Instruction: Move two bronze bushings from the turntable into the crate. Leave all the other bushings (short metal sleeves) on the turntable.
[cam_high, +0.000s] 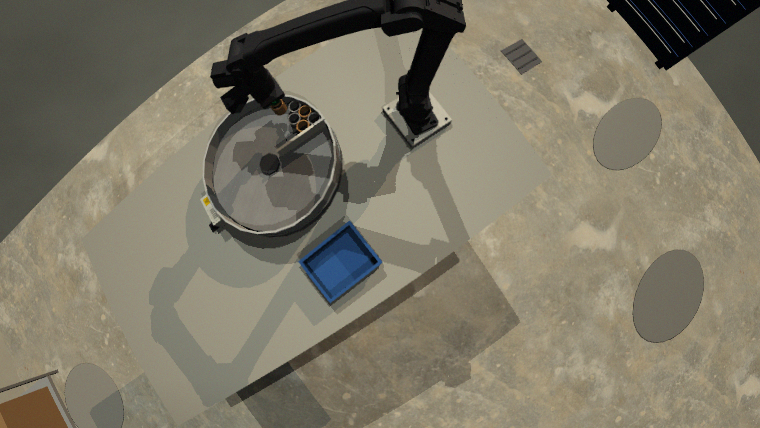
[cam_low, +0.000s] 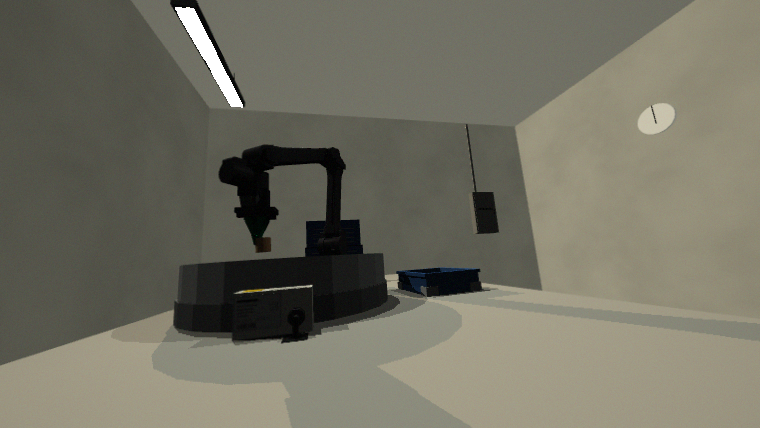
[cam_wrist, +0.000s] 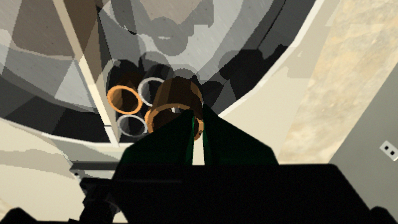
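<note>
Right now my hand is 470 mm to the right of the blue crate, 130 mm above it and 40 mm short of it. From my hand the other things lie so: turntable: 120 mm to the left, 100 mm below, 100 mm ahead.
</note>
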